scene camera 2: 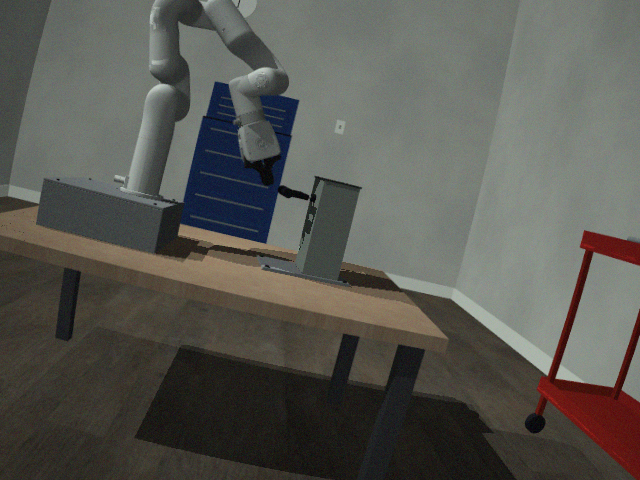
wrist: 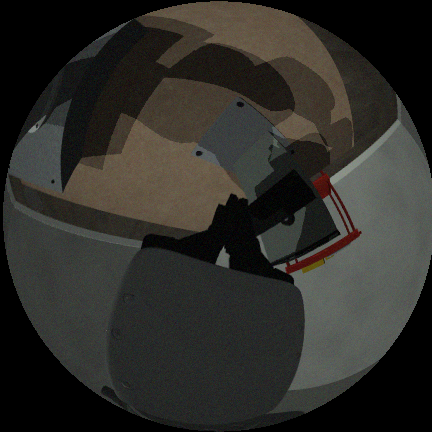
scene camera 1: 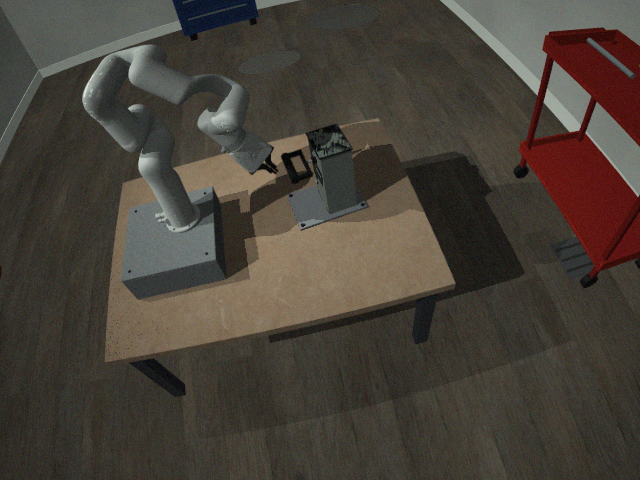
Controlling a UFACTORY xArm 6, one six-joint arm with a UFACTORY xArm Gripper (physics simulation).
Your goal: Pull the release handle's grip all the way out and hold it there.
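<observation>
The release handle's black frame-shaped grip [scene camera 1: 288, 168] [scene camera 2: 285, 192] [wrist: 287, 192] stands a short way out from the upper side of the grey-green box [scene camera 1: 338, 186] [scene camera 2: 330, 227] [wrist: 280, 247]. A short dark stem joins them in the scene camera 2 view. The box stands upright on a grey base plate [scene camera 1: 305, 209] [scene camera 2: 279, 265] [wrist: 225, 130]. My gripper [scene camera 1: 276, 170] [scene camera 2: 267, 182] [wrist: 232, 207] is shut and empty. Its fingertips are apart from the grip, on the side away from the box, and slightly above it in the scene camera 2 view. The stem is mostly hidden in the wrist view.
The wooden table [scene camera 1: 330, 268] [scene camera 2: 217, 273] carries the box and the grey block [scene camera 1: 170, 248] [scene camera 2: 103, 217] under my arm. A red cart [scene camera 1: 540, 98] [scene camera 2: 571, 315] stands on the floor at the right. A blue cabinet [scene camera 1: 217, 18] [scene camera 2: 227, 180] stands beyond the table.
</observation>
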